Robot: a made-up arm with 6 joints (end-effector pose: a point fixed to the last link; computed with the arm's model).
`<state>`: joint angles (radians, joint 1 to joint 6).
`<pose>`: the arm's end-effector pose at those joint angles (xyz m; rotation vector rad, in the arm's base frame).
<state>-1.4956 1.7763 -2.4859 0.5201 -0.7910 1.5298</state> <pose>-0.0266 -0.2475 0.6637 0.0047 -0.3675 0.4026</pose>
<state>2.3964 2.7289 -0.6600 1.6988 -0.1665 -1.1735</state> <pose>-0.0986 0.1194 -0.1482 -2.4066 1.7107 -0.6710</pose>
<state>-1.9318 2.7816 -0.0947 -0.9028 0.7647 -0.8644</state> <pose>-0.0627 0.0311 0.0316 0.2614 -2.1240 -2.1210</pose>
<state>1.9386 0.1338 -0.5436 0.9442 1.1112 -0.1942</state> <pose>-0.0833 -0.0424 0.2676 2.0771 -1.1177 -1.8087</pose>
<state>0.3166 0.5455 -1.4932 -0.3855 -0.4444 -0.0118</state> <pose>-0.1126 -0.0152 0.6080 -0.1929 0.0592 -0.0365</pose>
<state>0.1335 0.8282 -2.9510 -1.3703 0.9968 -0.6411</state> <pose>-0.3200 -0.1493 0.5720 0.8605 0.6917 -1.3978</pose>
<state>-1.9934 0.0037 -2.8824 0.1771 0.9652 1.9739</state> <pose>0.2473 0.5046 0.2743 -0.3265 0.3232 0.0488</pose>
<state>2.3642 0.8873 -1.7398 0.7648 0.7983 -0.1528</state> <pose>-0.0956 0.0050 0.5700 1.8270 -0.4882 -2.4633</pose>
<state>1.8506 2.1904 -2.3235 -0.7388 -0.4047 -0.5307</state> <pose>-0.1754 0.4880 0.4391 -1.0681 -0.2153 0.7015</pose>
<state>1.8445 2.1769 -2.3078 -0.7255 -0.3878 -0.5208</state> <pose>-0.1703 0.4881 0.4402 -1.0838 -0.1869 0.7063</pose>
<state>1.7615 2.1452 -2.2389 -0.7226 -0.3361 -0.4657</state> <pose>-0.1253 0.5021 0.4302 -1.1668 -0.0720 0.6576</pose>
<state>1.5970 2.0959 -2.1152 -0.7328 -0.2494 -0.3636</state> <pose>-0.0346 0.5165 0.4067 -1.2914 0.1562 0.5484</pose>
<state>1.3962 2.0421 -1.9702 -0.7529 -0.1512 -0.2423</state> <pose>0.0763 0.5077 0.3752 -1.3844 0.4579 0.4072</pose>
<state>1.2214 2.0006 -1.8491 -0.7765 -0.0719 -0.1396</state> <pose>0.1672 0.4774 0.3464 -1.4125 0.7315 0.2793</pose>
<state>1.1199 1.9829 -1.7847 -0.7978 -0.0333 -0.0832</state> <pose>0.2157 0.4523 0.3291 -1.4088 0.8824 0.2013</pose>
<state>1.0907 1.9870 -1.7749 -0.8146 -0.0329 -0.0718</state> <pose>0.2292 0.4465 0.3235 -1.4096 0.9067 0.1744</pose>
